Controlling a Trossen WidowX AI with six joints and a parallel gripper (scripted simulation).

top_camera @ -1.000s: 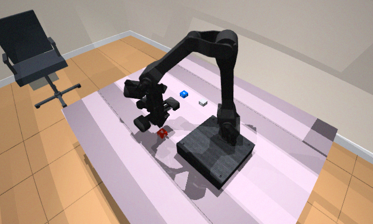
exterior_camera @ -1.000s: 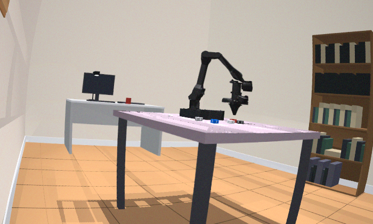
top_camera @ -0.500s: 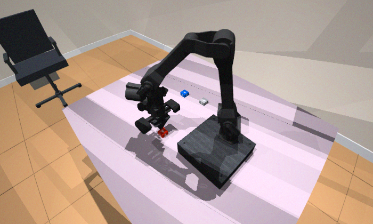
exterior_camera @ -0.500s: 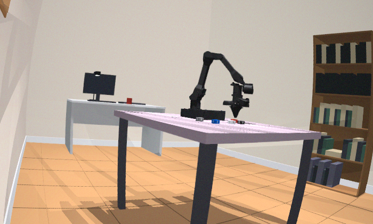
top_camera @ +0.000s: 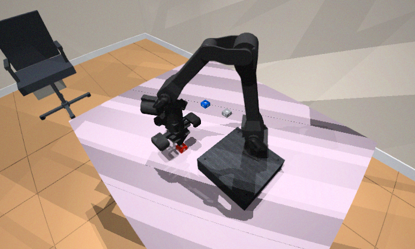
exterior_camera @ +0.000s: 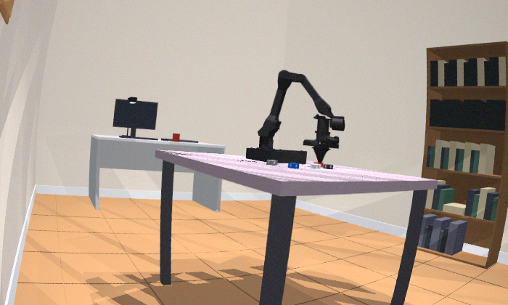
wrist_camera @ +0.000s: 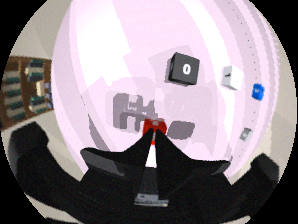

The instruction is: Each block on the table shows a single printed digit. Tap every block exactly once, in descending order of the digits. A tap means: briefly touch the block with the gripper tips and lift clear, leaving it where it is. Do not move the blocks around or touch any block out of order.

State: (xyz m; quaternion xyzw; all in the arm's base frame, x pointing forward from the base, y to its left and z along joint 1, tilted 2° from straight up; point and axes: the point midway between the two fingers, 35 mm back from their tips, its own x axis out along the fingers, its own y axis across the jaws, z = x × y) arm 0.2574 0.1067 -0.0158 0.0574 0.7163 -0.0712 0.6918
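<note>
Now: the red block 1 cm behind my gripper tip and 1 cm below it. Round my gripper tip: grey block (5 cm behind, 27 cm to the right, 1 cm below); white block (8 cm ahead, 13 cm to the right, 1 cm below); black block (8 cm ahead, 4 cm to the right, 1 cm below).
</note>
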